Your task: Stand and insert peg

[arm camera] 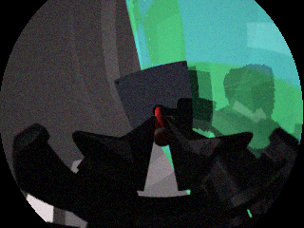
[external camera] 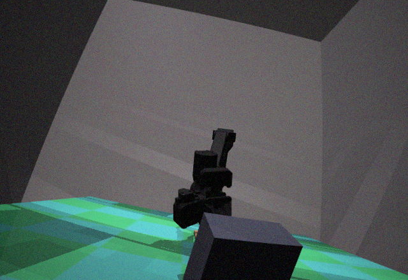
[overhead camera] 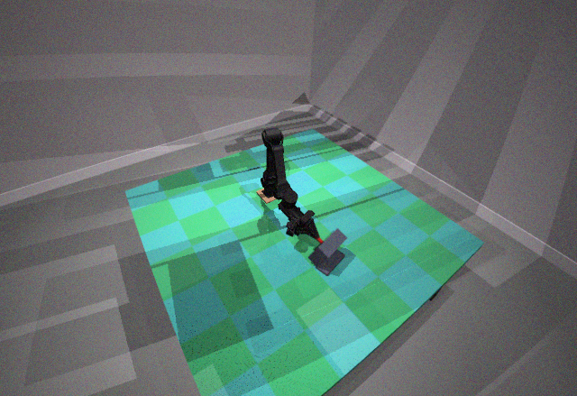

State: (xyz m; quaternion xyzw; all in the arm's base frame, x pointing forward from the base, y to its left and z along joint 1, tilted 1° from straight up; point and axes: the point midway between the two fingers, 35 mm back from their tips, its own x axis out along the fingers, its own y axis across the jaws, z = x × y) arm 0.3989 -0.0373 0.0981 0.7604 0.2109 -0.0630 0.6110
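My gripper tip is 50 mm short of the sloped panel, 20 mm above it and 10 mm to the right of it. The rest, counted from my gripper tip: red peg 10 mm behind, 10 mm above.
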